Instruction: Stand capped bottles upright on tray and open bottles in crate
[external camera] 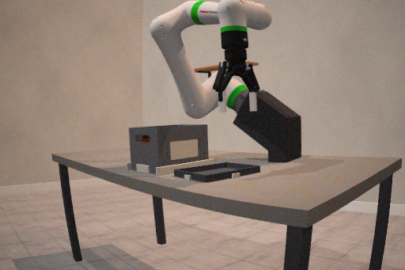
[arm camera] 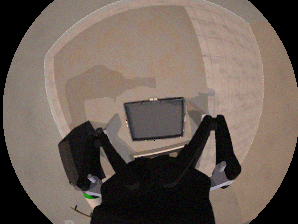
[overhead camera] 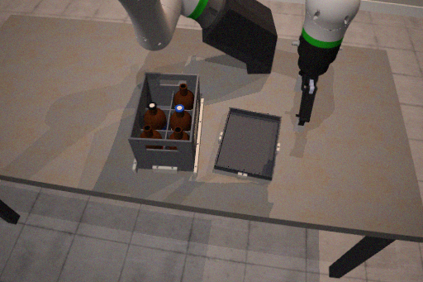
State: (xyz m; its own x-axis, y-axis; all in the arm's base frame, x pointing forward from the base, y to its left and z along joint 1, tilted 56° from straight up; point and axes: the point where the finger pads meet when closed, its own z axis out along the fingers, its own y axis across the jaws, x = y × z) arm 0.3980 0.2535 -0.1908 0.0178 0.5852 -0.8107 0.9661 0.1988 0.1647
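Right now the white-capped bottle is 44 cm to the right of my hand and 15 cm below it. Also, from my hand: open bottle 36 cm to the right, 15 cm below, 10 cm behind; grey crate 40 cm to the right, 15 cm below, 1 cm behind; dark tray 22 cm below, 12 cm to the right, 1 cm behind.
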